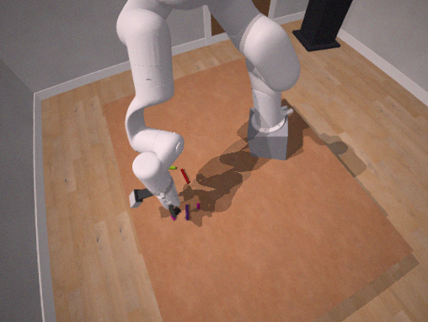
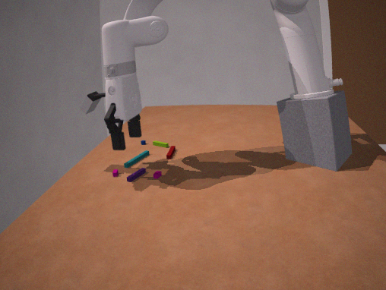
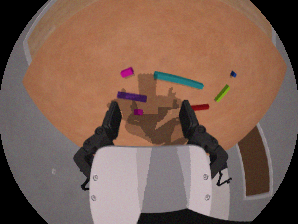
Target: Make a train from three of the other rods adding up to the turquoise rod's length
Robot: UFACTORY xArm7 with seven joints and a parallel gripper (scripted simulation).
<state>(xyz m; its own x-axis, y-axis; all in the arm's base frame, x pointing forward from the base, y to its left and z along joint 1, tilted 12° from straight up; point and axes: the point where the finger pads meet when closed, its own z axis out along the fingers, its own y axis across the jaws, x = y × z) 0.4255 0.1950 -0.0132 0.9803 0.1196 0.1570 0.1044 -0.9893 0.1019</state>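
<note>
My gripper is now 18 cm to the left of the blue rod, 7 cm above it and 6 cm short of it. The rest, counted from my hand: turquoise rod: 7 cm below, 6 cm to the right, 1 cm ahead; then purple rod: 7 cm below, 3 cm to the left, 3 cm behind; then red rod: 12 cm to the right, 7 cm below, 5 cm behind.
</note>
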